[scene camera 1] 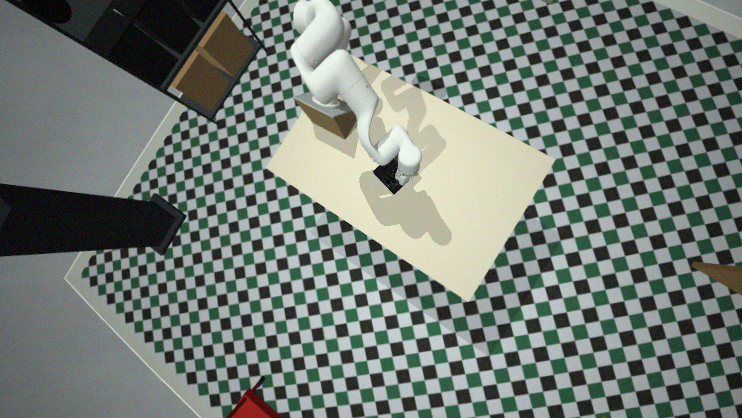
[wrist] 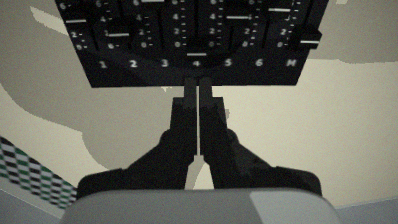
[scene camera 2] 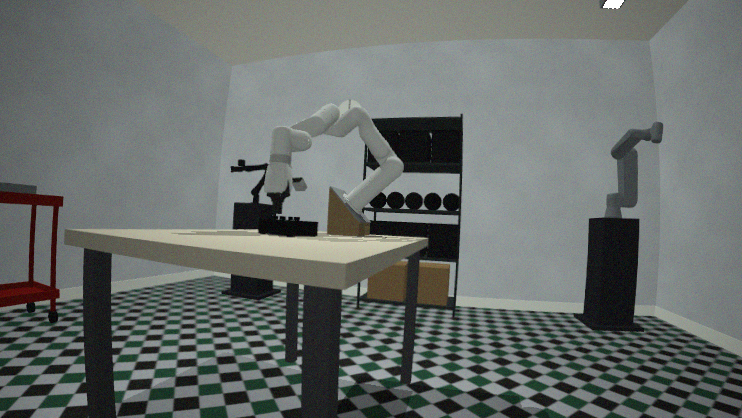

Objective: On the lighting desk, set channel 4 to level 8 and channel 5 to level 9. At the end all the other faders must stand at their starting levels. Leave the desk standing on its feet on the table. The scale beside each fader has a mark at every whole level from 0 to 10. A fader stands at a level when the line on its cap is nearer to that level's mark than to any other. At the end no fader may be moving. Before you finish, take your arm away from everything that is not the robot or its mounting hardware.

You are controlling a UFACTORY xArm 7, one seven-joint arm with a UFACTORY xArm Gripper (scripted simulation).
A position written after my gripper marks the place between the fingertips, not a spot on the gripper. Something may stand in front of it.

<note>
I see my gripper (scene camera 2: 276, 213).
My gripper is seen too in the wrist view (wrist: 197, 94).
</note>
